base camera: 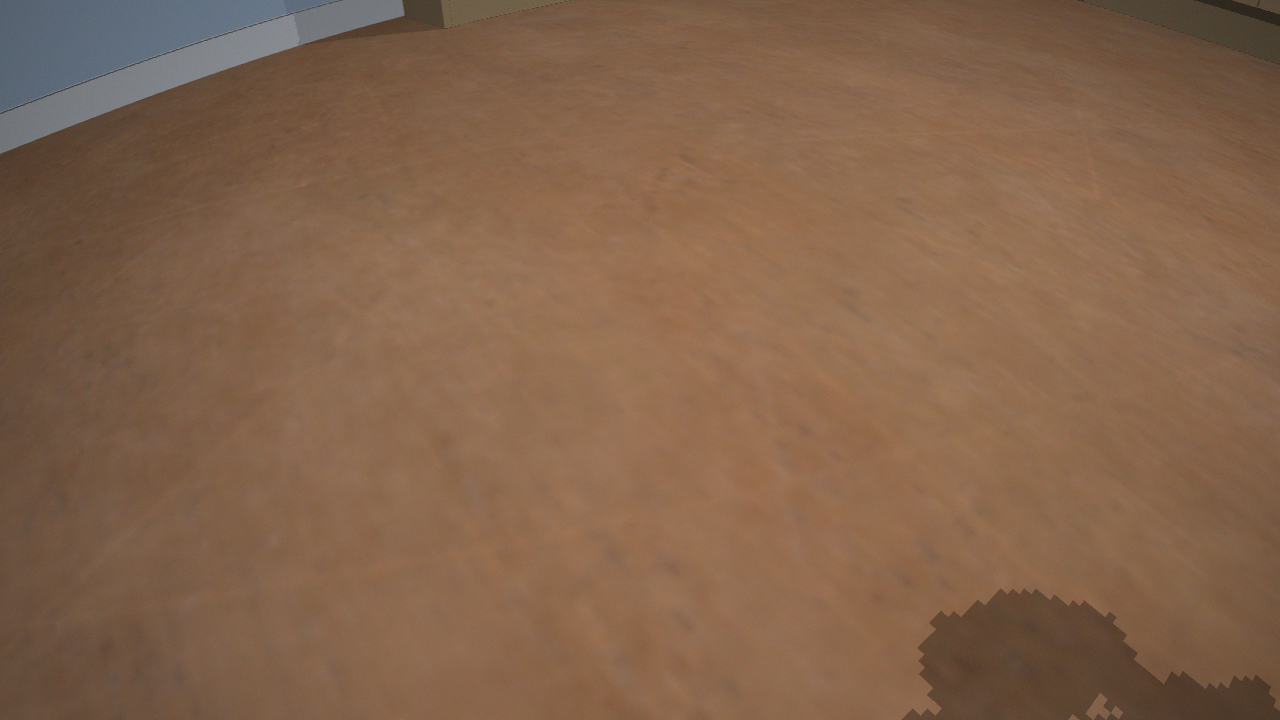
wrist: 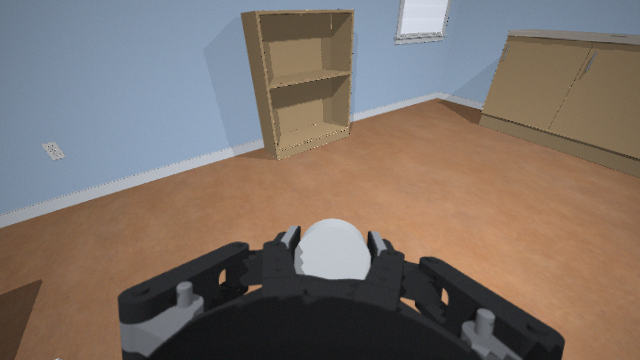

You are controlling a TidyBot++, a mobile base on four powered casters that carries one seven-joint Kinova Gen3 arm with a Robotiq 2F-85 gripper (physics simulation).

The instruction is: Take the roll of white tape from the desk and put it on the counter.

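Places are measured from the arm's base along level axes (x ahead, y left, z up), in metres.
Pixels of known places: gripper, fingertip midpoint: (wrist: pixel 333 241).
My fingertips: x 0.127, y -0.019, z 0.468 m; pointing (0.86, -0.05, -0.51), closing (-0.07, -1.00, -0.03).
Behind a point stands the place of what it marks.
The roll of white tape (wrist: pixel 333 250) {z 0.483, x 0.108, y -0.018 m} is between the fingertips of my gripper (wrist: pixel 333 241) {z 0.468, x 0.127, y -0.019 m} in the wrist view, its round face toward the camera. My gripper is shut on it and holds it up in the air, with the floor far behind it. The counter (wrist: pixel 565 85) {z 0.148, x 1.954, y -1.971 m} with wooden cabinet doors and a grey top stands at the right of the wrist view, well beyond the gripper. The desk does not show clearly in either view.
A wooden bookshelf (wrist: pixel 267 100) {z 0.112, x 1.724, y 0.429 m} stands against the blue wall (wrist: pixel 125 75) {z 0.366, x 1.514, y 1.267 m}, left of the counter; its base (base camera: pixel 443 10) {z -0.351, x 1.710, y 0.415 m} shows at the top of the base camera view. A white baseboard (base camera: pixel 205 60) {z -0.357, x 1.657, y 1.032 m} runs along the wall. A shadow (base camera: pixel 1029 653) {z -0.396, x 0.247, y -0.210 m} lies on the floor at lower right.
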